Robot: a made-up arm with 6 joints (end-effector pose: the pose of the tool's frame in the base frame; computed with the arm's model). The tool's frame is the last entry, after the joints. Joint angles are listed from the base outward.
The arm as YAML. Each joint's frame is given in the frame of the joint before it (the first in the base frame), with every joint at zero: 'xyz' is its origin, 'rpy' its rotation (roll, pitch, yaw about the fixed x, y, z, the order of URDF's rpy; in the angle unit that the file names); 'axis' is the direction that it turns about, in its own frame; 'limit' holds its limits. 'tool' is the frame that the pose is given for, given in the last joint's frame.
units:
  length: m
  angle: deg
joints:
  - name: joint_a
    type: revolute
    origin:
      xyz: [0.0, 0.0, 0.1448]
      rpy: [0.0, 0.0, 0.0]
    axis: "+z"
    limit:
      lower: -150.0
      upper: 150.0
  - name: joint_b
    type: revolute
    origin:
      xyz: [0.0, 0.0, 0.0]
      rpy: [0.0, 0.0, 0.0]
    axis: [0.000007, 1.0, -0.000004]
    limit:
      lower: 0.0
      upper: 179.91
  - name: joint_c
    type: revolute
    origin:
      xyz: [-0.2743, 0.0, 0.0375]
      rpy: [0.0, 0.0, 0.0]
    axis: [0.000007, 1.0, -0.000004]
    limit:
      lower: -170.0
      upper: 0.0
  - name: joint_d
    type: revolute
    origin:
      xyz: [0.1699, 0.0, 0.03]
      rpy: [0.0, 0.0, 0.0]
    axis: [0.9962, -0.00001, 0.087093]
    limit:
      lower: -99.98
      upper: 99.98
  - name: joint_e
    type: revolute
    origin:
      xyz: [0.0, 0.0, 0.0]
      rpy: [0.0, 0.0, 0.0]
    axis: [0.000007, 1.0, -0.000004]
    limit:
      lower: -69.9
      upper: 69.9
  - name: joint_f
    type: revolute
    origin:
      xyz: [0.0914, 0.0, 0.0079]
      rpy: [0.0, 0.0, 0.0]
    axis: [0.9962, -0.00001, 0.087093]
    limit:
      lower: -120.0
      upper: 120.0
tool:
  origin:
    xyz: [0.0, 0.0, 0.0]
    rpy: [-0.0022, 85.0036, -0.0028]
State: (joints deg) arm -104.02 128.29 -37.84 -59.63 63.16 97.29
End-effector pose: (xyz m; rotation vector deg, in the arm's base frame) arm -0.1146 -0.1673 0.1222 -116.66 -37.84 35.80
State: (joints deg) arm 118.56 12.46 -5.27 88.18 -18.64 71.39
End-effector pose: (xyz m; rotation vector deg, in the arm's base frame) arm 0.0259 0.0135 0.2467 -50.15 -88.57 -76.57
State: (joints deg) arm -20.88 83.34 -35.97 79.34 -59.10 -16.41
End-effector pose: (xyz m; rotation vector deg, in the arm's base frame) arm 0.1474 -0.1390 0.2959 87.95 58.52 -34.76
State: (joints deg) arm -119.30 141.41 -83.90 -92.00 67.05 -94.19
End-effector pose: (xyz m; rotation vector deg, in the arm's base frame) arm -0.2589 -0.2887 0.1329 39.42 -104.39 -46.36
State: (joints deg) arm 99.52 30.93 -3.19 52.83 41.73 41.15
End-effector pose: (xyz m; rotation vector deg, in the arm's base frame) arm -0.0476 -0.0109 0.2049 30.87 -136.89 -47.48
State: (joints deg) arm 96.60 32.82 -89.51 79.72 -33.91 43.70
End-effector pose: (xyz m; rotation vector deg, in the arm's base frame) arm 0.0630 -0.1073 0.5548 -48.71 -17.72 -141.14
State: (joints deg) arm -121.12 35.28 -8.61 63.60 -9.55 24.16
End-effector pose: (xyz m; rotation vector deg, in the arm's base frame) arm -0.0372 -0.0355 0.2572 104.25 -32.71 -31.02
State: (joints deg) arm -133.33 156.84 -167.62 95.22 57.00 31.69
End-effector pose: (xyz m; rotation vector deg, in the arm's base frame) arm -0.2697 -0.3976 0.2998 78.27 -3.72 30.84
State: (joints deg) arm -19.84 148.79 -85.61 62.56 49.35 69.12
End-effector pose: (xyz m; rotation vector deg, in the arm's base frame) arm 0.3612 -0.0646 0.0491 -135.57 -50.67 -39.24
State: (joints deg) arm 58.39 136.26 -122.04 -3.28 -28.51 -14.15
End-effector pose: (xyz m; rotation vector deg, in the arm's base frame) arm 0.2509 0.4125 0.3248 -45.27 56.28 36.83
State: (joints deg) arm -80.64 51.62 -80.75 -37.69 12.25 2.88
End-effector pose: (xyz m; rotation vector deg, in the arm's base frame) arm 0.0005 -0.0767 0.5295 37.81 68.20 -104.10
